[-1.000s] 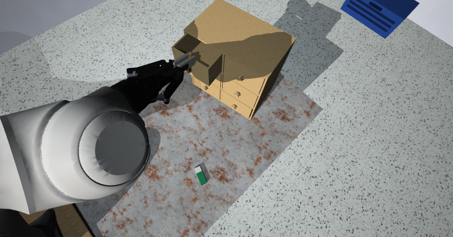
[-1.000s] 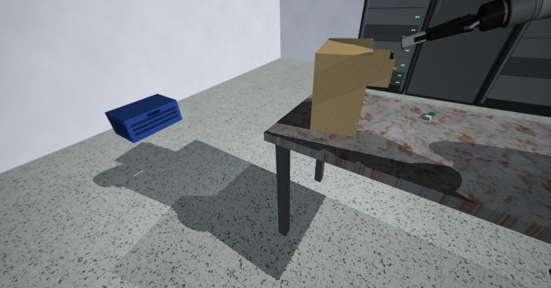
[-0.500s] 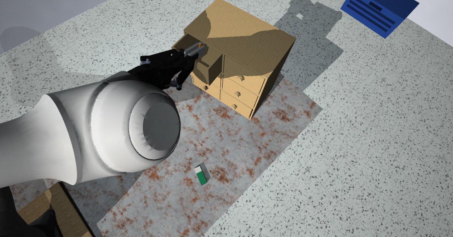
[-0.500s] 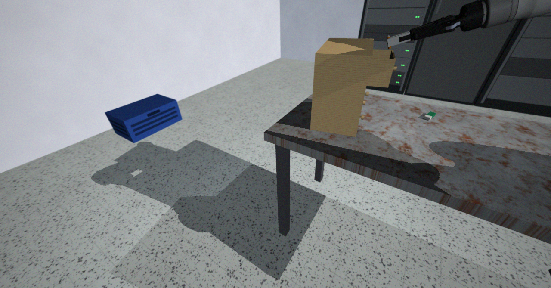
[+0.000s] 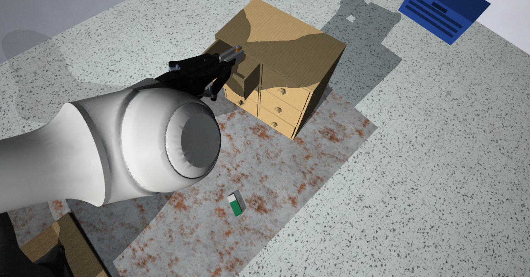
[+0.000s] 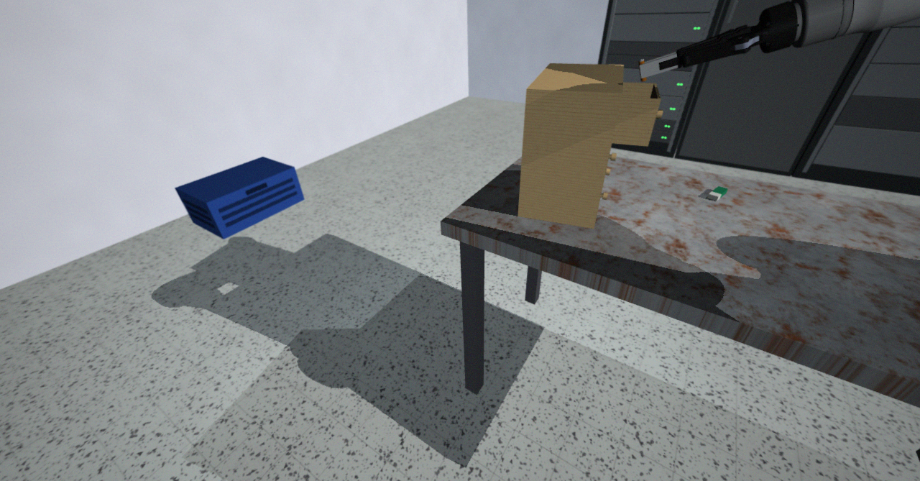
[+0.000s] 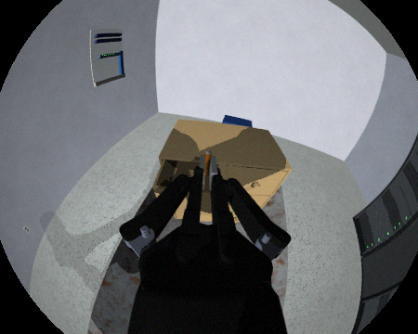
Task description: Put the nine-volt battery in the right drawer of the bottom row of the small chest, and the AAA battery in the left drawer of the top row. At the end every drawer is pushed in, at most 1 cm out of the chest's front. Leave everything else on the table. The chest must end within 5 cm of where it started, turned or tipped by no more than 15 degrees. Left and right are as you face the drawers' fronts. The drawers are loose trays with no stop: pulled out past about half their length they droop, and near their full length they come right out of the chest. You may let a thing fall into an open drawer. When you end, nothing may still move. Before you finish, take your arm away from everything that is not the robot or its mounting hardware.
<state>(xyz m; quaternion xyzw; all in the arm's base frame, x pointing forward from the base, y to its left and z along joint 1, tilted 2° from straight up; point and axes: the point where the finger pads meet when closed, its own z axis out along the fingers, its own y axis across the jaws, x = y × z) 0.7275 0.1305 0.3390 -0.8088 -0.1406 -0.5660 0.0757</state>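
The orange AAA battery lies 30 mm ahead of my hand, 10 mm to the left of it and 10 mm below it. Round my hand: green-and-white nine-volt battery (350 mm below, 230 mm to the right, 170 mm behind); black nine-volt battery (340 mm below, 160 mm ahead, 60 mm to the right).
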